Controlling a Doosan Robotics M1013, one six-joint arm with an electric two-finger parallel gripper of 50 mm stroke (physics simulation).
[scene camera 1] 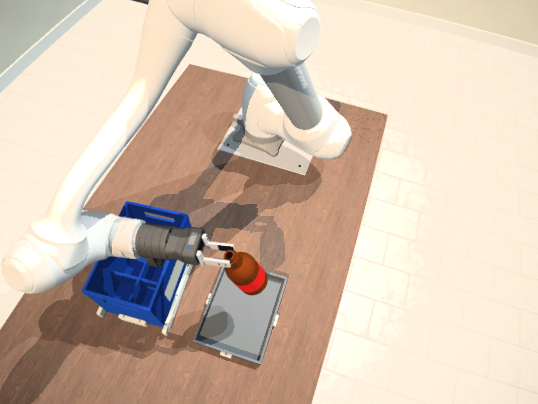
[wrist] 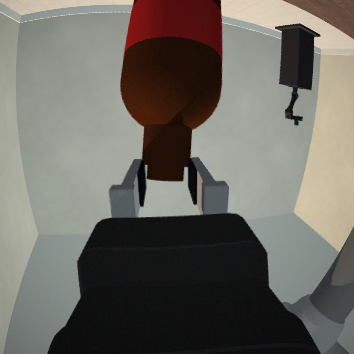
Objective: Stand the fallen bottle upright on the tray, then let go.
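Seen in the pictures: gripper, fingertip midpoint: [scene camera 1: 232,255] [wrist: 166,172]; arm's base, origin of the base link: [scene camera 1: 264,132].
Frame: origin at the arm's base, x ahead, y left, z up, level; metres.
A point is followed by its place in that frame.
The brown bottle [scene camera 1: 245,270] {x 0.607, y 0.262, z 0.272 m} [wrist: 172,85] {x 0.608, y 0.208, z 0.243 m} with a red band hangs from my gripper, neck up and base down, and looks close to upright. My gripper [scene camera 1: 231,256] {x 0.602, y 0.227, z 0.304 m} [wrist: 166,172] {x 0.602, y 0.227, z 0.304 m} is level and shut on the bottle's neck, one finger on each side. The grey tray [scene camera 1: 240,332] {x 0.684, y 0.276, z -0.001 m} lies below; in the scene view the bottle overlaps its far end. A dark shadow on the tray stands apart from the bottle, which looks raised above it. The bottle's base is out of the wrist view.
A blue divided crate [scene camera 1: 156,312] {x 0.759, y 0.082, z 0.117 m} stands left of the tray, partly under my wrist and hand. Small white blocks sit around the tray's edges. The robot's base plate [scene camera 1: 295,165] {x 0.087, y 0.169, z -0.002 m} is on the far part of the wooden table [scene camera 1: 320,240] {x 0.319, y 0.362, z -0.006 m}.
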